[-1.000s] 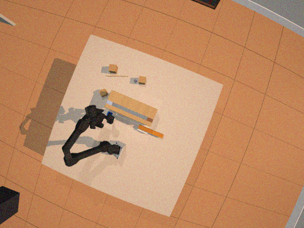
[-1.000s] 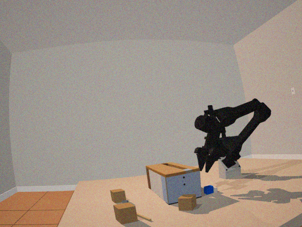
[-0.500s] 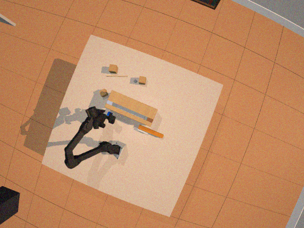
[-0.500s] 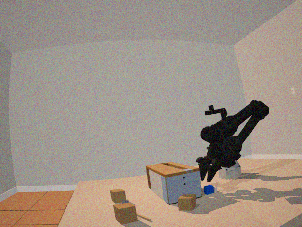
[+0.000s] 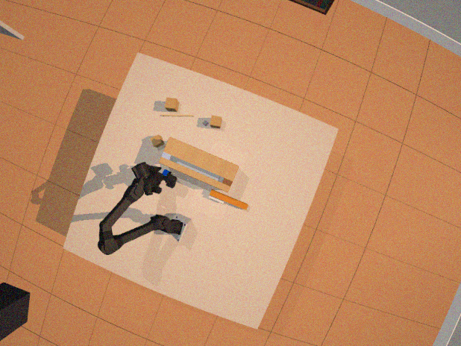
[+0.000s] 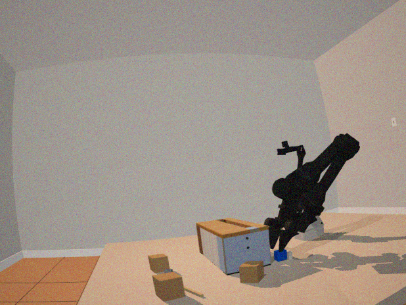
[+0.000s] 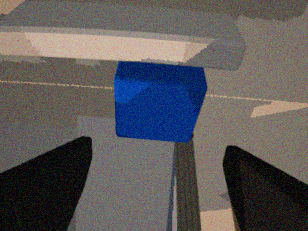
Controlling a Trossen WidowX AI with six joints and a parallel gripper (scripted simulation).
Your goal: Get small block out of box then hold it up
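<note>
Right now the blue block is 2 cm behind my gripper tip and 2 cm below it. Also, from my gripper tip: box (4 cm ahead, 17 cm to the right, 3 cm above); orange bar (8 cm behind, 38 cm to the right, 2 cm below).
</note>
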